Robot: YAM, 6 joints.
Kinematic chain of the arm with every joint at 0, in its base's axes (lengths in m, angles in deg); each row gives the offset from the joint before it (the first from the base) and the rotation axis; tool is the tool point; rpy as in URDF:
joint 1: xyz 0 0 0.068 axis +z
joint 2: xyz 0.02 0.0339 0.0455 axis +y
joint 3: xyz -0.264 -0.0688 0 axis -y
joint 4: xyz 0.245 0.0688 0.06 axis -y
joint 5: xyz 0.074 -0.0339 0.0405 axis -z
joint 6: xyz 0.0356 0 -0.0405 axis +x
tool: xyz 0 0 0 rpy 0 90 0
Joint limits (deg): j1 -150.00..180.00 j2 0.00..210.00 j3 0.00..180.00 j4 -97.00..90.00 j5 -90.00..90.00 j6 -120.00..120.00
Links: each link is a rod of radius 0.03 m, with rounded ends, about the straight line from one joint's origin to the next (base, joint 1, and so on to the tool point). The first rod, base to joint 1, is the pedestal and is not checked.
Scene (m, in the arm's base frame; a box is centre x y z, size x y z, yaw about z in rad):
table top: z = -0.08
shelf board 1: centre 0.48 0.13 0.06 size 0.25 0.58 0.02 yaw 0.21
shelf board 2: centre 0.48 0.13 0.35 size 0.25 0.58 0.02 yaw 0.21
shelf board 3: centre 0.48 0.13 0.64 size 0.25 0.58 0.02 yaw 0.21
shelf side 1: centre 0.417 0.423 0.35 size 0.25 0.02 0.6 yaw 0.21
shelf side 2: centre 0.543 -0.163 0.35 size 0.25 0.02 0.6 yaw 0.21
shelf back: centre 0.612 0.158 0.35 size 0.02 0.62 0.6 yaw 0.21
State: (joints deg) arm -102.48 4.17 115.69 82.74 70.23 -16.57
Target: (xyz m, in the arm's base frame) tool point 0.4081 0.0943 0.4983
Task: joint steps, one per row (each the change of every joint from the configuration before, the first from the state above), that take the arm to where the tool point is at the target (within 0.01 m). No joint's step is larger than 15 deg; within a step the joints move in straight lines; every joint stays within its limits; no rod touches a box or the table.
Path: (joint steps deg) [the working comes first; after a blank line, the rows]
Joints at the target: 16.81 111.75 111.94 54.76 51.29 -16.57
Straight joint move there: clear.

1: 14.91 13.45 -0.47 -3.50 -2.37 0.00
2: 14.91 13.45 -0.47 -3.50 -2.37 0.00
3: 14.92 13.44 -0.47 -3.49 -2.36 0.00
4: 14.91 13.45 -0.47 -3.50 -2.37 0.00
5: 14.91 13.45 -0.46 -3.50 -2.37 0.00
6: 14.91 13.45 -0.47 -3.50 -2.37 0.00
7: 14.91 13.44 -0.47 -3.49 -2.37 0.00
8: 14.91 13.45 -0.47 -3.50 -2.36 0.00

